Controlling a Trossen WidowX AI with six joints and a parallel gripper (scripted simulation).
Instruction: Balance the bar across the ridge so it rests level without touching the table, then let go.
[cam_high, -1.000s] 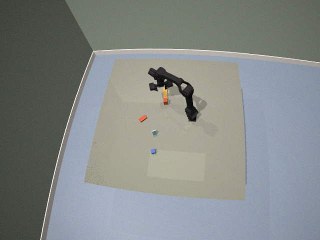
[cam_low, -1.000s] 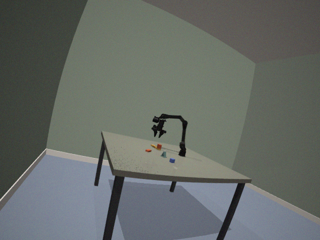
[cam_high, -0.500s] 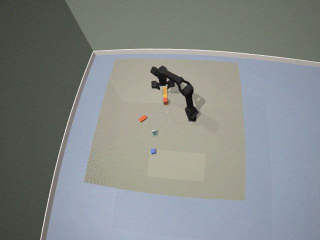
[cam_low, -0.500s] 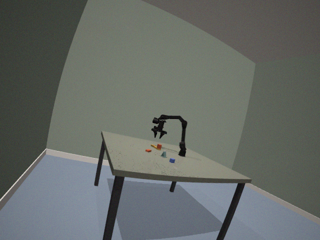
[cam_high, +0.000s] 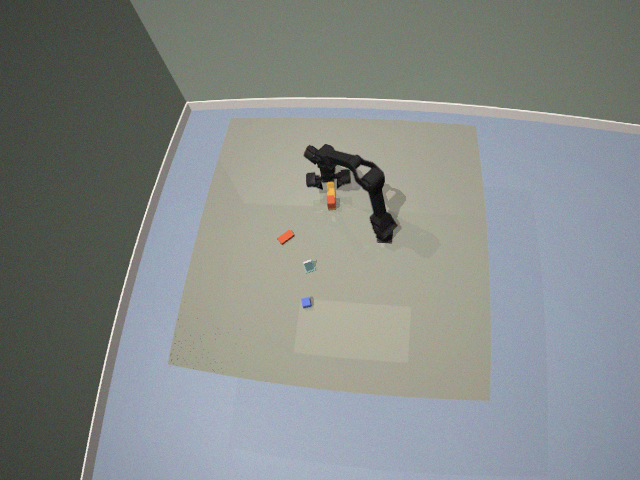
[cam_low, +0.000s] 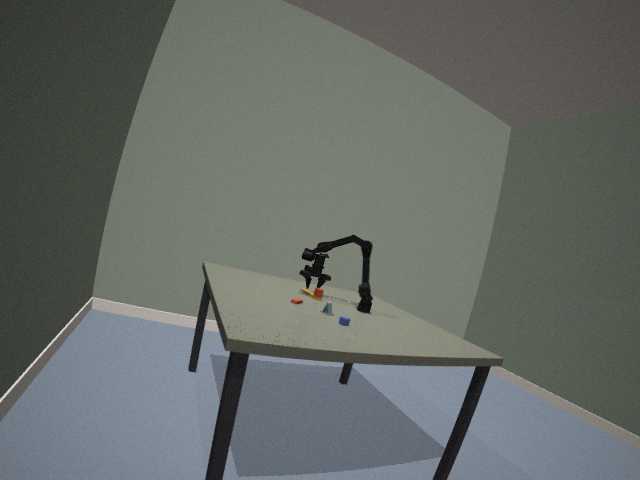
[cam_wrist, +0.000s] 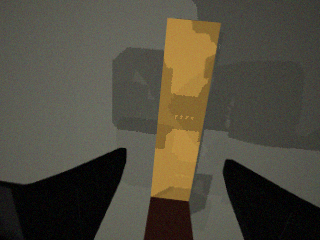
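Right now the flat orange-red piece is 170 mm ahead of my gripper tip, 240 mm to the left of it and 30 mm below it. Also, from my gripper tip: blue cube: 40 mm ahead, 520 mm to the left, 20 mm below.
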